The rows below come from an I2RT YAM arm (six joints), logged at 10 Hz.
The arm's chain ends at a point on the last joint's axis. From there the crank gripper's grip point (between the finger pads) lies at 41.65 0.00 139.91 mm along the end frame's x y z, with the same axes.
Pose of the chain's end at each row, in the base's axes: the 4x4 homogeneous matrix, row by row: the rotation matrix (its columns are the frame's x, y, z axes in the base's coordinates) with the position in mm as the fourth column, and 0 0 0 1 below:
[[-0.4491 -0.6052 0.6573 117.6], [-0.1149 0.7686 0.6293 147.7], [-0.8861 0.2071 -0.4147 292.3], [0 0 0 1]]
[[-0.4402 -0.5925 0.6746 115.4], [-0.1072 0.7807 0.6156 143.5], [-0.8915 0.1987 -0.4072 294.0], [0 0 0 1]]
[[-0.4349 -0.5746 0.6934 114.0], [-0.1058 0.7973 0.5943 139.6], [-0.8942 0.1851 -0.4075 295.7], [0 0 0 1]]
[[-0.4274 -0.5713 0.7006 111.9], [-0.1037 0.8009 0.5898 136.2], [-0.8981 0.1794 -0.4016 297.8], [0 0 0 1]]
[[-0.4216 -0.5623 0.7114 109.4], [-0.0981 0.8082 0.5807 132.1], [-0.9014 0.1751 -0.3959 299.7], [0 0 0 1]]
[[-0.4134 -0.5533 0.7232 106.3], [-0.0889 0.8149 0.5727 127.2], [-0.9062 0.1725 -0.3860 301.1], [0 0 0 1]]
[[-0.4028 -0.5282 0.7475 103.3], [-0.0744 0.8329 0.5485 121.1], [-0.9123 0.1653 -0.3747 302.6], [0 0 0 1]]
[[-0.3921 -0.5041 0.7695 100.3], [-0.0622 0.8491 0.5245 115.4], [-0.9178 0.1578 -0.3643 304.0], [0 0 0 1]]
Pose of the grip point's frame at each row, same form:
[[-0.4491 -0.6052 0.6573 190.9], [-0.1149 0.7686 0.6293 231.0], [-0.8861 0.2071 -0.4147 197.4], [0 0 0 1]]
[[-0.4402 -0.5925 0.6746 191.4], [-0.1072 0.7807 0.6156 225.2], [-0.8915 0.1987 -0.4072 199.9], [0 0 0 1]]
[[-0.4349 -0.5746 0.6934 192.9], [-0.1058 0.7973 0.5943 218.3], [-0.8942 0.1851 -0.4075 201.4], [0 0 0 1]]
[[-0.4274 -0.5713 0.7006 192.1], [-0.1037 0.8009 0.5898 214.4], [-0.8981 0.1794 -0.4016 204.2], [0 0 0 1]]
[[-0.4216 -0.5623 0.7114 191.4], [-0.0981 0.8082 0.5807 209.3], [-0.9014 0.1751 -0.3959 206.8], [0 0 0 1]]
[[-0.4134 -0.5533 0.7232 190.3], [-0.0889 0.8149 0.5727 203.6], [-0.9062 0.1725 -0.3860 209.4], [0 0 0 1]]
[[-0.4028 -0.5282 0.7475 191.1], [-0.0744 0.8329 0.5485 194.7], [-0.9123 0.1653 -0.3747 212.2], [0 0 0 1]]
[[-0.3921 -0.5041 0.7695 191.6], [-0.0622 0.8491 0.5245 186.2], [-0.9178 0.1578 -0.3643 214.8], [0 0 0 1]]

